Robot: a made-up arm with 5 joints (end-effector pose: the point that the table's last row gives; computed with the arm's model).
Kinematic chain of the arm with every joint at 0, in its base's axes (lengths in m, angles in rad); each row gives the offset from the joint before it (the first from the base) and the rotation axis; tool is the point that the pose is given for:
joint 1: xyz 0 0 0.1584 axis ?
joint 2: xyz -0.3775 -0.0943 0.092 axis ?
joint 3: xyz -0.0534 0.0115 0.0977 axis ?
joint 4: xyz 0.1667 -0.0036 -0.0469 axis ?
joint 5: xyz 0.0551 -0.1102 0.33 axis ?
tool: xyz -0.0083 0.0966 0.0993
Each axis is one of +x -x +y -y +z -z.
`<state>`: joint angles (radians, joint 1 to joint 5).
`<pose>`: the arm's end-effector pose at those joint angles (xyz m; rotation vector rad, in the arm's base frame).
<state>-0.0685 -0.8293 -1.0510 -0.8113 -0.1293</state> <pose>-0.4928 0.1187 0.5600 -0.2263 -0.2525 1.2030</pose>
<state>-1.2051 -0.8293 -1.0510 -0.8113 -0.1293</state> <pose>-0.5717 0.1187 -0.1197 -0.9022 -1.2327 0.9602</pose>
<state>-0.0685 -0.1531 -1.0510 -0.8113 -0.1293</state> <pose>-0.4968 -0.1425 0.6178 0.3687 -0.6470 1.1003</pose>
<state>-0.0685 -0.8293 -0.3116 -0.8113 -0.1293</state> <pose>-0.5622 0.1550 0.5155 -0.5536 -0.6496 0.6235</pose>
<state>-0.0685 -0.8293 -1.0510 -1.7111 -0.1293</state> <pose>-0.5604 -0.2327 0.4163 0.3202 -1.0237 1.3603</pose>
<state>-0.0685 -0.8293 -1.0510 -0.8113 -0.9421</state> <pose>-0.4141 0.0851 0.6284 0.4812 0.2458 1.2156</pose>
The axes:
joint 1: +y
joint 2: +x
joint 3: -z
joint 4: +y
joint 5: -x

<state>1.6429 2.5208 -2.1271 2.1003 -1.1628</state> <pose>0.6353 -0.4186 0.6877 1.8563 1.3197 0.2305</pose>
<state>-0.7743 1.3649 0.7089 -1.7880 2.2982</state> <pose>-0.4129 -0.1580 -0.1658 -0.5336 0.5193 -1.8990</pose>
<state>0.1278 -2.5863 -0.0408 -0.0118 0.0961</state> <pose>-0.2605 0.1438 -0.1251 -2.6762 0.0881 0.2047</pose>
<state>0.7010 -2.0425 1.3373 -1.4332 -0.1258</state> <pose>-0.5351 -0.0724 0.3328 -1.6310 -1.6828 1.2899</pose>
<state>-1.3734 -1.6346 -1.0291 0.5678 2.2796</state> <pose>0.1049 0.0785 -0.0508 2.3778 -0.9164 0.1375</pose>
